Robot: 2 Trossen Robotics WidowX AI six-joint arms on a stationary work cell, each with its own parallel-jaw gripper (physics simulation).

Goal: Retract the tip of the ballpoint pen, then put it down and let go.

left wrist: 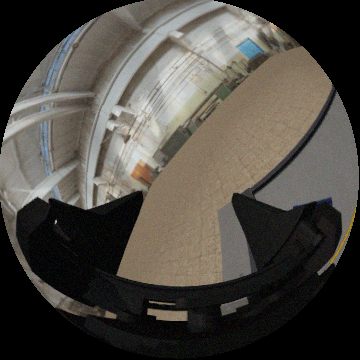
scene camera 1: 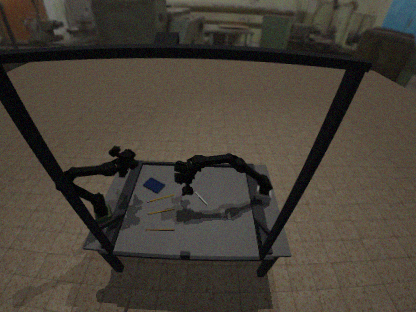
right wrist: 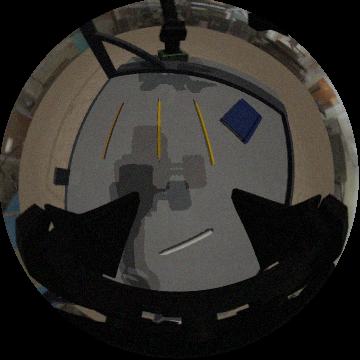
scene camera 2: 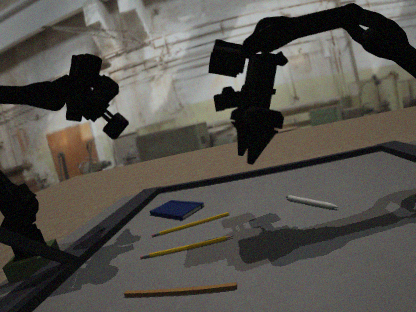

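Seen in the pictures: left gripper, fingertip midpoint: (left wrist: 188, 196) (scene camera 2: 105, 113); right gripper, fingertip midpoint: (scene camera 1: 181, 189) (right wrist: 186, 195) (scene camera 2: 244, 159); left arm's base at its link origin: (scene camera 1: 102, 212) (right wrist: 171, 51); right arm's base at its link origin: (scene camera 1: 264, 191) (right wrist: 168, 322).
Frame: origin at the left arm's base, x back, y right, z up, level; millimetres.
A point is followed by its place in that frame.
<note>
The white ballpoint pen (scene camera 1: 201, 198) {y 175, x -631, z -33 mm} (scene camera 2: 312, 202) {y 182, x -627, z -32 mm} (right wrist: 186, 241) {y 166, x -624, z -32 mm} lies flat on the grey table (scene camera 1: 213, 238) {y 465, x -554, z -40 mm} (scene camera 2: 299, 278) {y 345, x -449, z -40 mm}, right of the middle. My right gripper (scene camera 1: 187, 190) {y 140, x -504, z 97 mm} (scene camera 2: 248, 156) {y 140, x -504, z 97 mm} (right wrist: 186, 195) {y 140, x -504, z 97 mm} is open and empty. It points down and hangs above the table a little to the left of the pen, which shows between its fingers in the right wrist view. My left gripper (scene camera 1: 129, 161) (left wrist: 188, 196) {y -178, x -259, z 282 mm} is open and empty. It is raised over the table's far left corner and faces out over the floor.
A blue notebook (scene camera 1: 153, 184) {y -99, x -378, z -28 mm} (scene camera 2: 176, 209) {y -76, x -378, z -28 mm} (right wrist: 241, 120) {y -76, x -391, z -28 mm} lies at the back left. Two yellow pencils (scene camera 1: 161, 198) {y 43, x -386, z -35 mm} (scene camera 1: 160, 212) {y 141, x -343, z -33 mm} (scene camera 2: 190, 224) {y 42, x -383, z -34 mm} (scene camera 2: 186, 247) {y 142, x -344, z -35 mm} and a brown stick (scene camera 1: 160, 229) {y 262, x -297, z -34 mm} (scene camera 2: 180, 291) {y 267, x -299, z -34 mm} lie left of the middle. A black frame post (scene camera 1: 324, 133) {y 693, x -721, z 804 mm} stands at the right.
</note>
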